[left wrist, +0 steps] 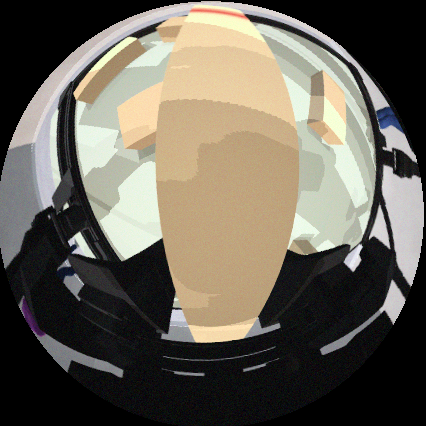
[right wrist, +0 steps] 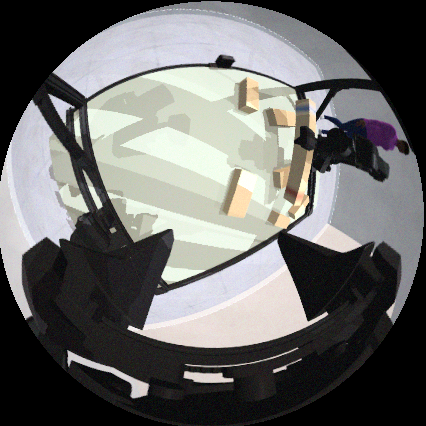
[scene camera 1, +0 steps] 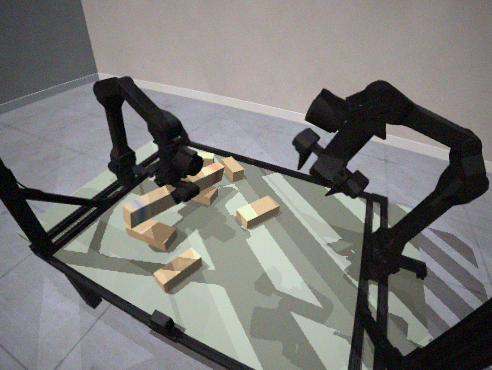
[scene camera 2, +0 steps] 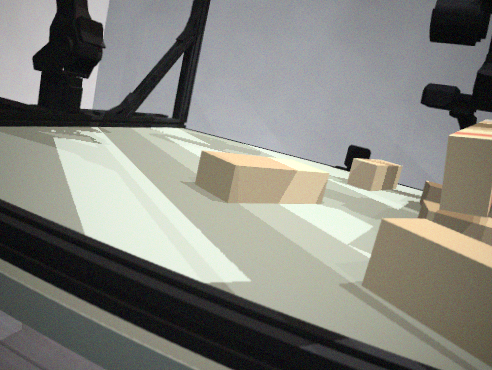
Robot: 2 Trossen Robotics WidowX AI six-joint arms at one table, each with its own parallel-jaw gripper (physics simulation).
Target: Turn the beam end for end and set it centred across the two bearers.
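Places are measured from the left arm's base along level axes (x ahead, y left, z up), in metres.
Where they show: left gripper, fingertip midpoint: (right wrist: 296, 142) (scene camera 1: 173, 200); right gripper, fingertip midpoint: (right wrist: 228, 236) (scene camera 1: 312, 182); left arm's base, origin of the base link: (left wrist: 78, 215) (right wrist: 313, 153) (scene camera 1: 126, 180); right arm's base, origin of the base link: (right wrist: 103, 218) (scene camera 1: 375, 272) (scene camera 2: 57, 110).
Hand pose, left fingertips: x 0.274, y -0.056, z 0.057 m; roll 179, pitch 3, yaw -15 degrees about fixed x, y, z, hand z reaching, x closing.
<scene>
Each offset is from my left fingertips to the top centre of the thing.
The long wooden beam (scene camera 1: 155, 200) (scene camera 2: 465, 172) (left wrist: 227, 175) (right wrist: 301, 170) has a blue band near its front-left end and a red band near its back-right end in scene camera 1. My left gripper (scene camera 1: 175, 186) (scene camera 2: 467, 117) (left wrist: 209, 230) (right wrist: 296, 142) is shut on the beam near its middle. Two low blocks lie crosswise by the beam, one {dx -0.019, dy -0.102, dz -0.038 m} (scene camera 1: 151, 234) (right wrist: 281, 117) below the blue end, one {dx -0.001, dy +0.132, dz -0.038 m} (scene camera 1: 205, 196) (right wrist: 280, 177) towards the red end. They look like the bearers; whether the beam touches them is unclear. My right gripper (scene camera 1: 315, 175) (right wrist: 228, 236) is open and empty, high above the table.
A loose block {dx +0.135, dy -0.175, dz -0.032 m} (scene camera 1: 177, 270) (scene camera 2: 375, 174) (right wrist: 248, 95) lies towards the front, another {dx +0.243, dy +0.136, dz -0.038 m} (scene camera 1: 257, 211) (scene camera 2: 260, 177) (right wrist: 239, 192) near mid-table. A block {dx +0.055, dy +0.317, dz -0.029 m} (scene camera 1: 232, 168) (scene camera 2: 430, 270) (right wrist: 277, 220) lies near the back edge, beside the beam's red end, with another {dx -0.111, dy +0.311, dz -0.032 m} (scene camera 1: 205, 156) (right wrist: 299, 205) close by.
</scene>
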